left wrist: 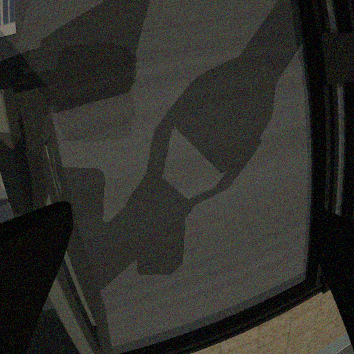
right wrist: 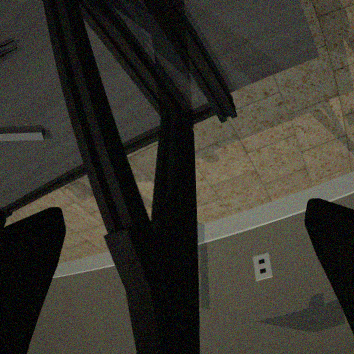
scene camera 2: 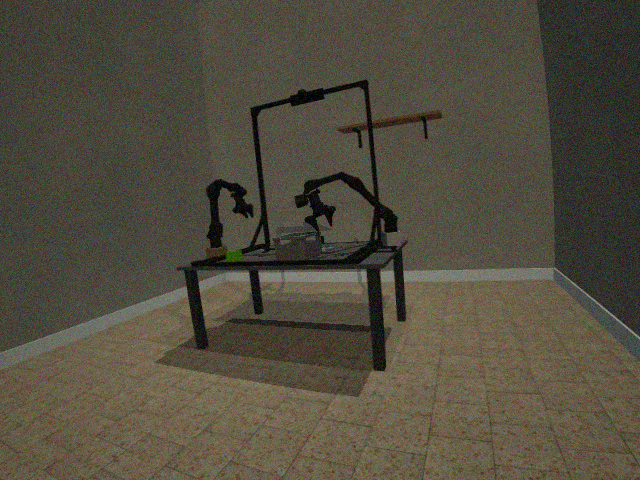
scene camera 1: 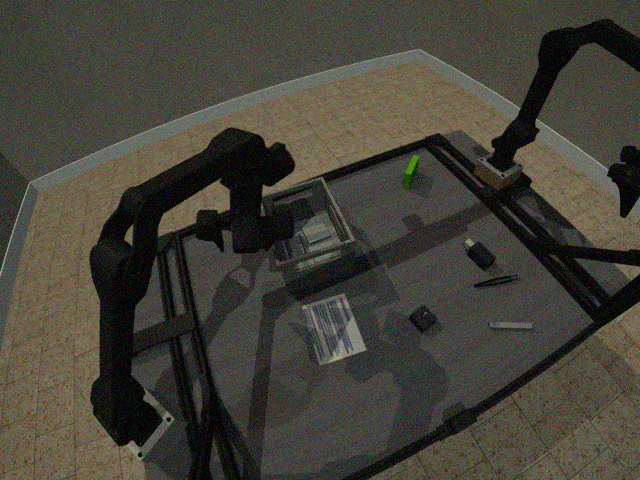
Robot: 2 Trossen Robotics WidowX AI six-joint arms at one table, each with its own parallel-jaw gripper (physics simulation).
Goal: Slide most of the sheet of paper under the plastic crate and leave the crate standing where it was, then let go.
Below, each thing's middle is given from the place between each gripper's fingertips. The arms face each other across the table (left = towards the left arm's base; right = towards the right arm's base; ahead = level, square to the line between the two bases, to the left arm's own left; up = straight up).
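The sheet of paper (scene camera 1: 335, 335) is 33 cm ahead of my right hand, 56 cm to the left of it and 23 cm below it. My left gripper, I see, is 14 cm above the sheet of paper, 21 cm past it and 7 cm to the left of it.
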